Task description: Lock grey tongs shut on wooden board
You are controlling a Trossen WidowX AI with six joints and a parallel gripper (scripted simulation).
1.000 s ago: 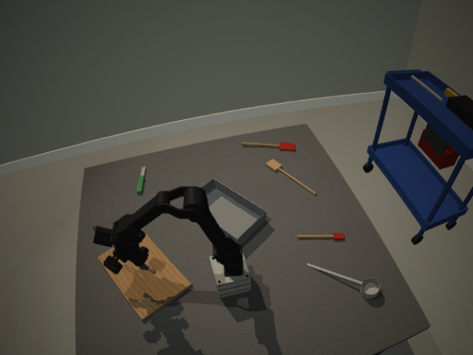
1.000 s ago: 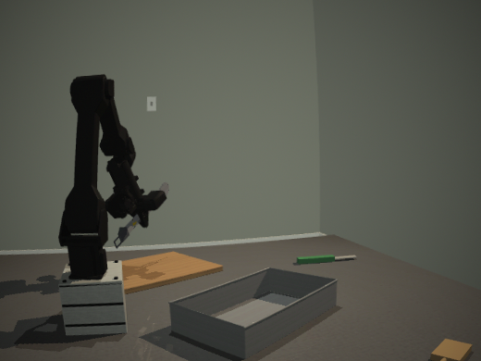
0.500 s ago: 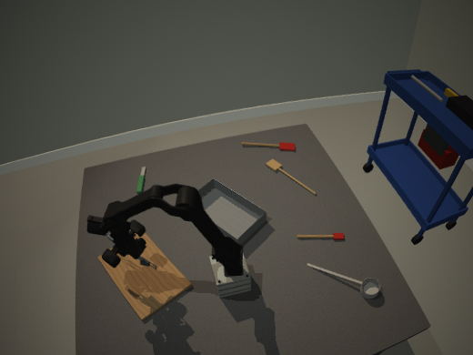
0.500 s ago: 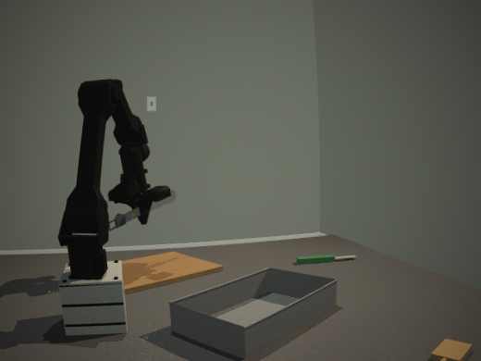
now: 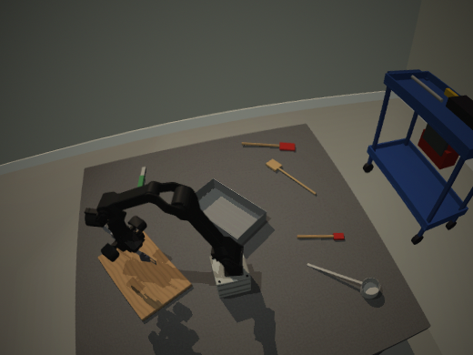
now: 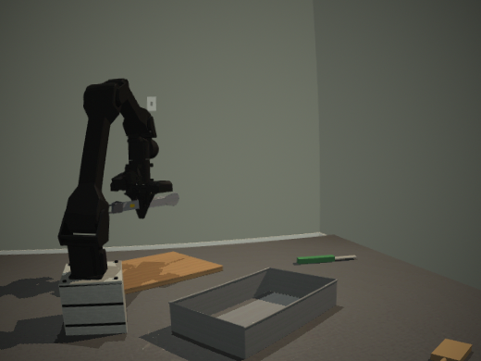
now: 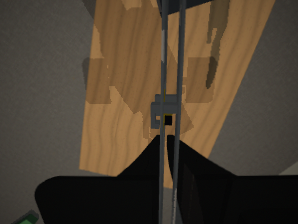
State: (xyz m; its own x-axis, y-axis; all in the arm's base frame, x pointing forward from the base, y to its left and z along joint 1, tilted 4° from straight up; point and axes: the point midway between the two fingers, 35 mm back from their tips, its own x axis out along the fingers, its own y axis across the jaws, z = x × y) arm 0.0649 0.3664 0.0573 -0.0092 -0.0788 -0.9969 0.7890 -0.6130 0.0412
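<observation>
Right now the yellow mark is 2 cm behind my gripper tip, 3 cm to the right of it and 4 cm above it. The rest, counted from my gripper tip: grey roasting tin 26 cm ahead, 35 cm to the right, 13 cm below; wooden board 15 cm below.
</observation>
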